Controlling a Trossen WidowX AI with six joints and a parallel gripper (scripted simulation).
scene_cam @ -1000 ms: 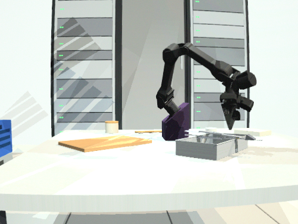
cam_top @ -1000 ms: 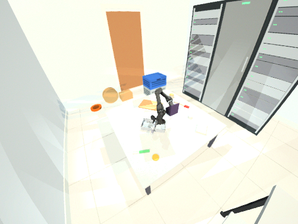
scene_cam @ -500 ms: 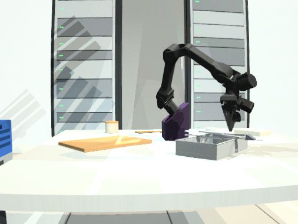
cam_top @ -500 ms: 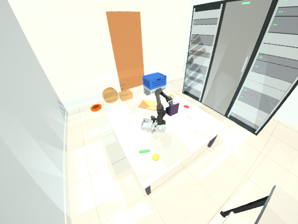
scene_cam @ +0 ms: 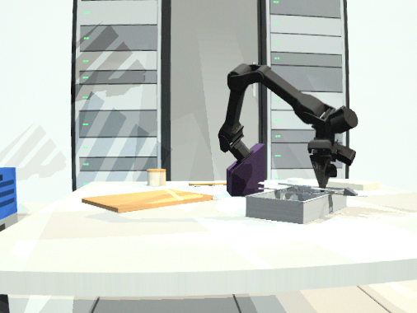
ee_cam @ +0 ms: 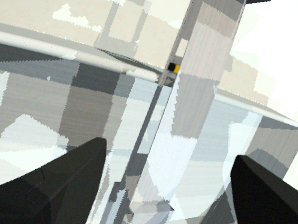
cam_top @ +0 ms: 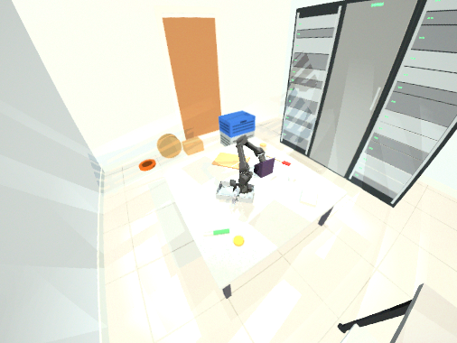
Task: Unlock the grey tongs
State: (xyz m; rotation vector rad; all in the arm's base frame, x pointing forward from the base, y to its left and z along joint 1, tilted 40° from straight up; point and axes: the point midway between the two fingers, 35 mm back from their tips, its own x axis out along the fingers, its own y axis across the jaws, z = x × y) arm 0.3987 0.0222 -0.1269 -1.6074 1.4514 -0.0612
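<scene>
My gripper tip is now 50 mm to the left of the roasting tin, 40 mm past it and 40 mm above it. Also, from my gripper tip: jar: 760 mm behind, 380 mm to the right, 40 mm below; wooden board: 450 mm to the right, 320 mm behind, 60 mm below.
</scene>
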